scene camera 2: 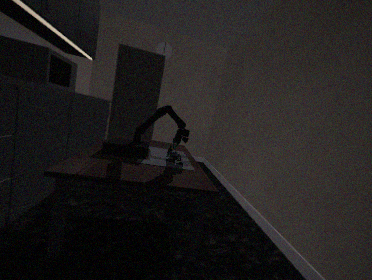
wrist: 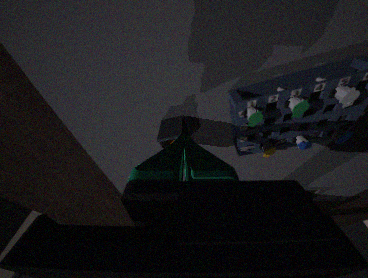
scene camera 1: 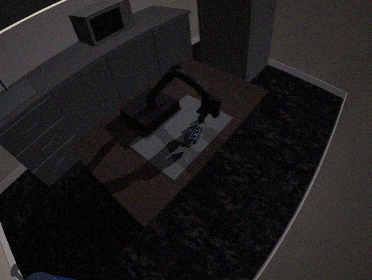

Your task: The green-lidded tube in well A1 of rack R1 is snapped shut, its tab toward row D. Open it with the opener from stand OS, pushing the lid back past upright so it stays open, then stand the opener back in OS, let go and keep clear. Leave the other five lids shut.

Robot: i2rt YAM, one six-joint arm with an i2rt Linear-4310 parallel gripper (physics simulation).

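Places are measured from the arm's base along level axes (x ahead, y left, z up), in centimetres.
Where they show: gripper, fingertip midpoint: (scene camera 2: pixel 173 148) (wrist: pixel 184 138) (scene camera 1: pixel 203 118); arm's base, origin of the base link: (scene camera 2: pixel 136 142) (scene camera 1: pixel 153 107).
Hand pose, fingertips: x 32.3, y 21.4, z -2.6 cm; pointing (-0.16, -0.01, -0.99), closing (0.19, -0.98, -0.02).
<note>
Each offset is from my fingertips to the top centre of the thing. "pt": to the spot under its first point. Level surfaces: height alone.
My gripper (wrist: pixel 184 138) (scene camera 1: pixel 201 119) is shut, its green fingers meeting tip to tip over the mat. I see no opener between them. The dark stand OS @(dz -1.3, dx -3.4, dy +0.6 cm) (wrist: pixel 170 127) is just beyond the fingertips. A small orange part of the opener @(dz +3.3, dx -3.5, dy +1.0 cm) (wrist: pixel 171 142) shows at the left finger's edge beside the stand; the rest is hidden behind the fingers. Blue rack R1 @(dz -1.1, dx +3.0, dy -12.3 cm) (wrist: pixel 234 110) (scene camera 1: pixel 193 134) is to the right in the wrist view. The green-lidded tube in A1 @(dz -1.1, dx +2.9, dy -6.4 cm) (wrist: pixel 255 118) is at its near left corner, and its lid looks down. The tab is too dark to tell.
In the rack are another green-lidded tube @(dz -1.1, dx +4.8, dy -9.8 cm) (wrist: pixel 300 106), a white one @(pt dz -1.1, dx +6.8, dy -12.6 cm) (wrist: pixel 346 95), a yellow one @(pt dz -1.1, dx -1.0, dy -10.7 cm) (wrist: pixel 269 151) and a blue one @(pt dz -1.0, dx +0.9, dy -13.6 cm) (wrist: pixel 302 144). The pale mat @(dz -5.2 cm) (scene camera 1: pixel 175 170) lies on the brown table @(dz -5.6 cm) (scene camera 1: pixel 145 210), whose surface shows left in the wrist view.
</note>
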